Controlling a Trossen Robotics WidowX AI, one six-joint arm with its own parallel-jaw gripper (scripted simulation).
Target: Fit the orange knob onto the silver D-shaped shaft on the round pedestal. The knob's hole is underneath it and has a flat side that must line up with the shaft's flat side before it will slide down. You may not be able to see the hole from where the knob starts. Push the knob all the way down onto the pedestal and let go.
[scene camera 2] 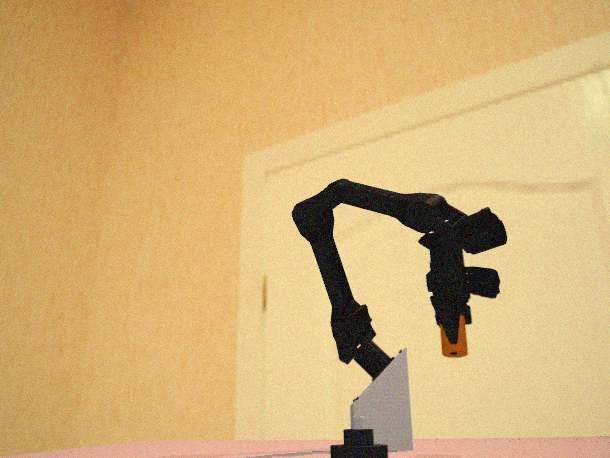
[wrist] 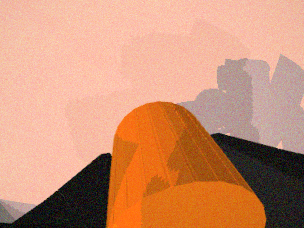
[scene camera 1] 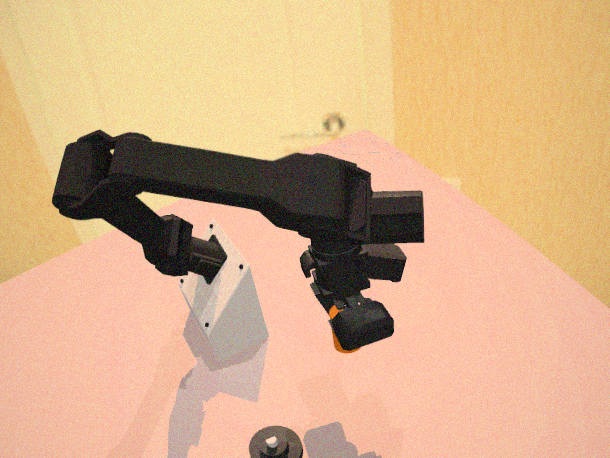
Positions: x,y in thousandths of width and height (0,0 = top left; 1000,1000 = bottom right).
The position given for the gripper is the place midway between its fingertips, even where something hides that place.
Observation:
The gripper (scene camera 1: 571,739) carries an orange knob (wrist: 538,708).
The gripper is seen too in scene camera 2 (scene camera 2: 745,761) and in the wrist view (wrist: 535,678).

